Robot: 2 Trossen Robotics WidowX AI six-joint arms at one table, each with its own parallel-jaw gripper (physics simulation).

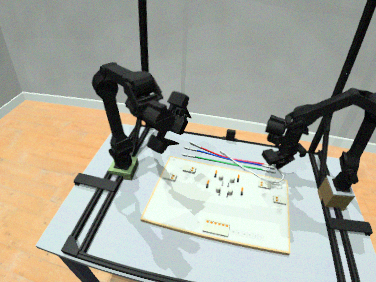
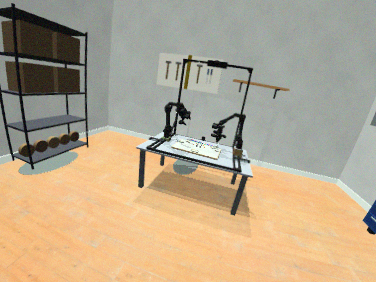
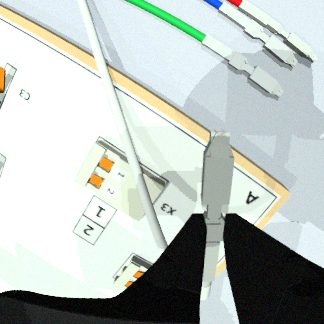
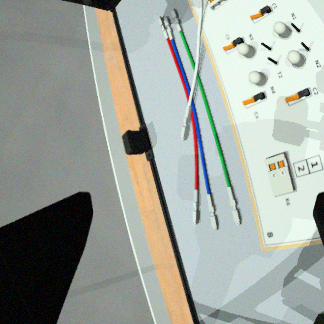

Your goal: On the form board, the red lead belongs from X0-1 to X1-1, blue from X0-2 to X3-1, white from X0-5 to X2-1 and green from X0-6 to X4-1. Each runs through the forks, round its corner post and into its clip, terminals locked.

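Places are measured from the left arm's base along level axes (x ahead, y left, z up), in centimetres.
Pixels of known places: left gripper, fingertip midpoint: [image 1: 278, 168] [image 2: 216, 142] [image 3: 212, 223]; right gripper, fingertip midpoint: [image 1: 184, 130] [image 2: 188, 122] [image 4: 209, 205]; left arm's base at its link origin: [image 1: 341, 185] [image 2: 238, 147]; right arm's base at its link origin: [image 1: 123, 163] [image 2: 166, 136].
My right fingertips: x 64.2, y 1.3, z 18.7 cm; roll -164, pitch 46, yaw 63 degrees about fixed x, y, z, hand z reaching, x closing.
Observation:
For each thing: its middle in the pictures, then the offset to it from my right fingertips. "*": a spot on its surface instead.
- form board at the middle of its body: [image 4: 313, 37] [image 1: 222, 200] [image 2: 197, 148] dx -16.4, dy +4.6, dz -27.8 cm
- white lead's terminal at the middle of its body: [image 3: 212, 214] dx -37.8, dy -8.3, dz -19.4 cm
- clip X3 at a spot on its surface: [image 3: 103, 167] [image 1: 261, 184] * dx -32.4, dy -5.0, dz -26.5 cm
- Connector X0 at a spot on its surface: [image 1: 216, 226] * dx -14.7, dy +17.6, dz -26.0 cm
- clip X4 at a spot on its surface: [image 4: 279, 175] * dx -1.6, dy -8.4, dz -26.0 cm
The form board [image 1: 187, 212] [image 2: 212, 153] [image 3: 48, 144] [image 4: 289, 128] lies on the table. The red lead [image 4: 196, 154] [image 3: 235, 1], blue lead [image 4: 202, 161] [image 3: 213, 2] and green lead [image 1: 215, 160] [image 4: 218, 144] [image 3: 167, 17] lie side by side on the table behind it. The white lead [image 1: 243, 166] [image 3: 122, 122] [image 4: 194, 80] crosses over them. My left gripper [image 1: 275, 165] [image 2: 218, 137] [image 3: 212, 223] is shut on the white lead's terminal [image 3: 216, 167], low over the board corner marked A, beside clip X3 [image 3: 103, 167] [image 1: 263, 184]. My right gripper [image 1: 163, 141] [image 2: 182, 121] [image 4: 209, 205] is open and empty, high over the leads' far ends.
Connector X0 [image 1: 216, 226] sits at the board's front edge. Posts and forks [image 1: 224, 184] stand mid-board, and clip X4 [image 4: 279, 175] is near corner B. A black block [image 1: 230, 135] sits on the rear rail. A cardboard box [image 1: 324, 191] is at the right edge.

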